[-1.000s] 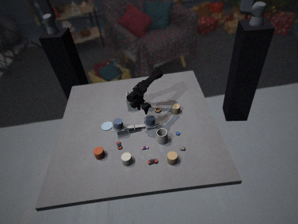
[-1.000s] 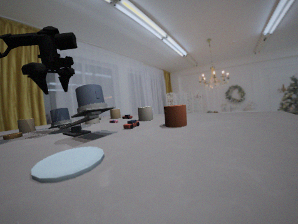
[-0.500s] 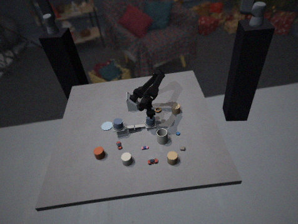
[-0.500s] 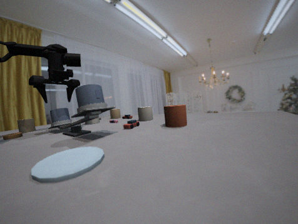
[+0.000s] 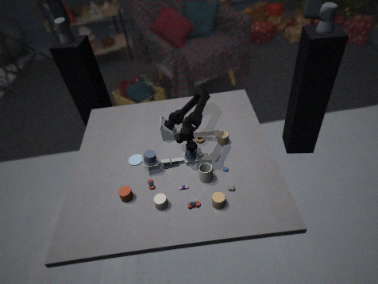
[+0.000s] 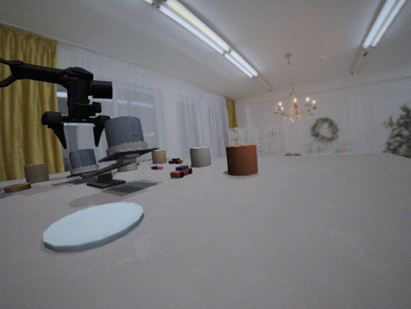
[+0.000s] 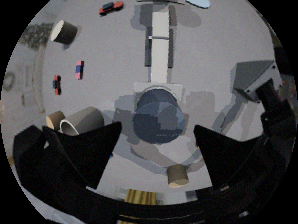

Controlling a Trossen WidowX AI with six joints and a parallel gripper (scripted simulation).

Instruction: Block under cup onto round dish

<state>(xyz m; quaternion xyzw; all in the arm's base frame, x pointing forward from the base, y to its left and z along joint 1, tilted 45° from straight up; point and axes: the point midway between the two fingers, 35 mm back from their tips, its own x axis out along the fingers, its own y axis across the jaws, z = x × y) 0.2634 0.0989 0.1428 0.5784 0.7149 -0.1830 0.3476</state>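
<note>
The block lies 60 mm below my gripper tip. Round my gripper tip: pale blue round dish 380 mm to the right, 100 mm below, 10 mm behind; small balance 130 mm to the right, 60 mm below, 40 mm ahead; blue cup 260 mm to the right, 80 mm ahead, 10 mm above.
</note>
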